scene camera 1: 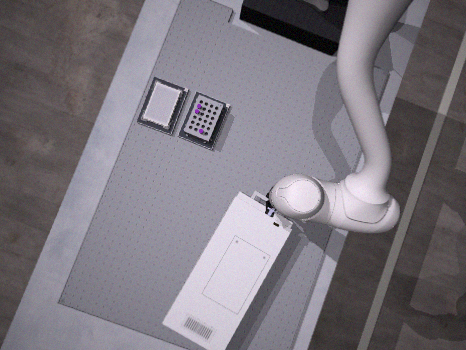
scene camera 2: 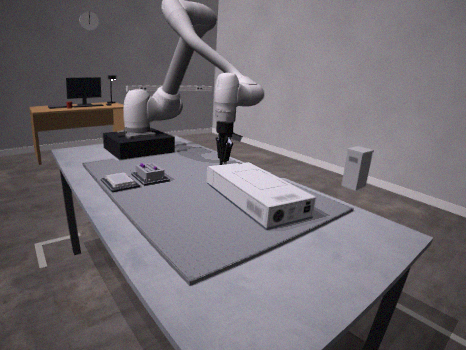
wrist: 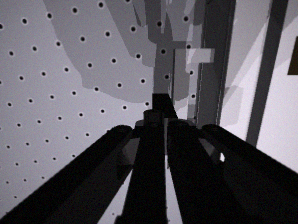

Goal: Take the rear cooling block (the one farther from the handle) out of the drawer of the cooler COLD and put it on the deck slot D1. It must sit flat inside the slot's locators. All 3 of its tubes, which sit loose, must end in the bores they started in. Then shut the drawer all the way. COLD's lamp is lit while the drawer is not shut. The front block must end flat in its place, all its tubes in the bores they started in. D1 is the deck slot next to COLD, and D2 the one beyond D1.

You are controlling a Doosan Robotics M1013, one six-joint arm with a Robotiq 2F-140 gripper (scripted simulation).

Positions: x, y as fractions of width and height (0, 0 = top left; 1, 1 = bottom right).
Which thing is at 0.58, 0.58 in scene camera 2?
A cooler.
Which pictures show the cooler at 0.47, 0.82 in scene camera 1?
Scene camera 1, scene camera 2 and the wrist view: all of them.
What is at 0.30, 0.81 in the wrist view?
The gripper.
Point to a cooler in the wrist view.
At 0.81, 0.40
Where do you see a grey cooling block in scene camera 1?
0.45, 0.32
